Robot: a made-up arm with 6 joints.
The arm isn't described. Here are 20 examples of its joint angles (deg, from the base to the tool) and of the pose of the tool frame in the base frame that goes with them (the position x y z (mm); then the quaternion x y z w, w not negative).
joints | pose
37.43 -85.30 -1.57 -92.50 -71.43 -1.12 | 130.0 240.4 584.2 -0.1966 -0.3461 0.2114 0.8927
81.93 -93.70 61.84 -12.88 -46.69 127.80 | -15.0 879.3 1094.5 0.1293 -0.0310 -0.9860 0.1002
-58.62 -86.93 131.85 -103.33 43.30 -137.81 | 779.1 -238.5 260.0 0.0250 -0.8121 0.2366 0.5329
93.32 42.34 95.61 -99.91 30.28 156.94 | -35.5 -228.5 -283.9 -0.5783 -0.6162 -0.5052 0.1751
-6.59 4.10 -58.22 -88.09 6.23 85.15 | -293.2 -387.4 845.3 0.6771 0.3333 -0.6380 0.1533
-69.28 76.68 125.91 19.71 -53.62 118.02 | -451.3 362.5 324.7 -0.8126 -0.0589 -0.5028 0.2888
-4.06 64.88 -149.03 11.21 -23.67 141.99 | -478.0 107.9 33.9 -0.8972 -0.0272 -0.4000 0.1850
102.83 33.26 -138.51 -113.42 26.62 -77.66 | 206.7 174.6 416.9 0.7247 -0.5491 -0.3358 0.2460
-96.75 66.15 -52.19 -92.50 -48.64 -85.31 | -391.5 -229.3 289.6 0.1618 0.0803 0.9275 0.3273
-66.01 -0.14 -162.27 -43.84 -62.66 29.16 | -384.8 -30.9 1077.4 0.2905 0.2717 -0.9110 0.1087
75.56 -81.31 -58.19 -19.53 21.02 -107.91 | -151.8 154.0 -40.2 0.0166 -0.0763 0.4966 0.8644
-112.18 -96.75 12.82 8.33 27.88 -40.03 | 432.6 -661.4 1213.0 -0.7065 0.2405 -0.0553 0.6633
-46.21 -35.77 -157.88 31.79 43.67 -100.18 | -172.3 77.2 317.5 -0.1841 0.0746 -0.8238 0.5309
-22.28 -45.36 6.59 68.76 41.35 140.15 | 828.5 149.3 18.2 0.5393 -0.7821 0.1364 0.2809
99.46 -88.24 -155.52 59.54 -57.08 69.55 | 21.0 177.1 160.1 -0.0396 0.9293 0.3209 0.1781
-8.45 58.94 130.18 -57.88 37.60 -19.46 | -205.9 -586.3 936.8 -0.2689 -0.7037 -0.0990 0.6502
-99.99 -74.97 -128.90 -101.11 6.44 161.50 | 297.8 337.4 771.5 0.7050 -0.6858 -0.1357 0.1193
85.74 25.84 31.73 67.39 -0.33 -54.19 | 403.0 389.6 148.1 0.6754 -0.3502 0.2991 0.5760
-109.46 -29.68 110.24 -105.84 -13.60 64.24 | -420.3 40.6 1237.4 -0.4979 -0.3757 -0.0846 0.7771
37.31 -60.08 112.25 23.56 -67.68 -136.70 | 3.9 279.7 1114.0 -0.8777 -0.0417 0.4265 0.2146
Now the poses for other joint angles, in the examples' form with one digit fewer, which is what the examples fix.
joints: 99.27 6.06 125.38 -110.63 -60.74 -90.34
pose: 74 -21 2 -0.014 -0.490 -0.823 0.287
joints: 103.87 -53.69 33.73 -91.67 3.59 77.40
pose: 64 453 190 0.192 0.863 0.433 0.176
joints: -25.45 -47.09 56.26 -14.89 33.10 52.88
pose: 871 93 760 -0.454 0.542 0.203 0.678
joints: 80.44 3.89 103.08 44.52 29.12 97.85
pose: 208 414 1010 -0.519 0.189 0.644 0.529
